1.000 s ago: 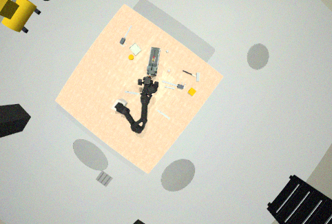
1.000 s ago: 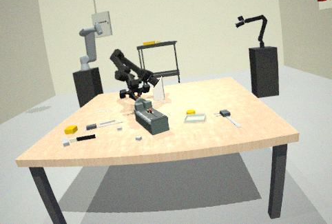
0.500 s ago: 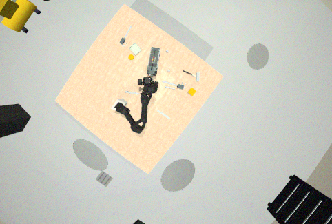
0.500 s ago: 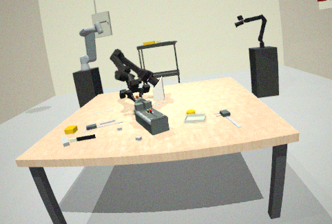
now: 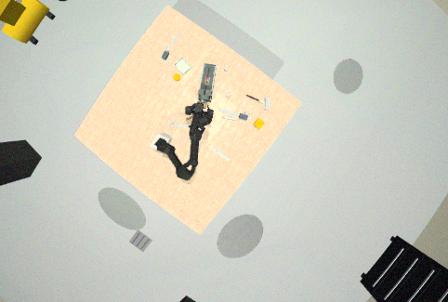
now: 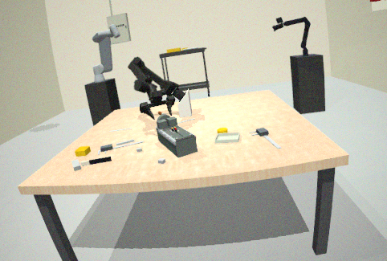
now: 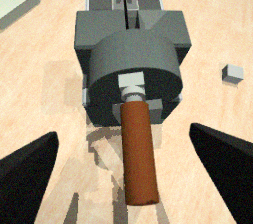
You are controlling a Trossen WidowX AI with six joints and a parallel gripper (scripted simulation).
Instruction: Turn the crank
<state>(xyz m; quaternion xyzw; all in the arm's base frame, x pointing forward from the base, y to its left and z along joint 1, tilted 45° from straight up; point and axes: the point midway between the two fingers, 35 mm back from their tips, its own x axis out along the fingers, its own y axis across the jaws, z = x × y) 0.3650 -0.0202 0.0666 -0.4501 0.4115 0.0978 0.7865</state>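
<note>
My gripper tip is now 1 cm short of the crank and 1 cm below it. Also, from my gripper tip: red pointer (17 cm ahead, 9 cm to the left, 2 cm below); brown crank handle (1 cm behind, 1 cm to the right, 2 cm above); yellow disc (4 cm ahead, 29 cm to the left, 9 cm below).
</note>
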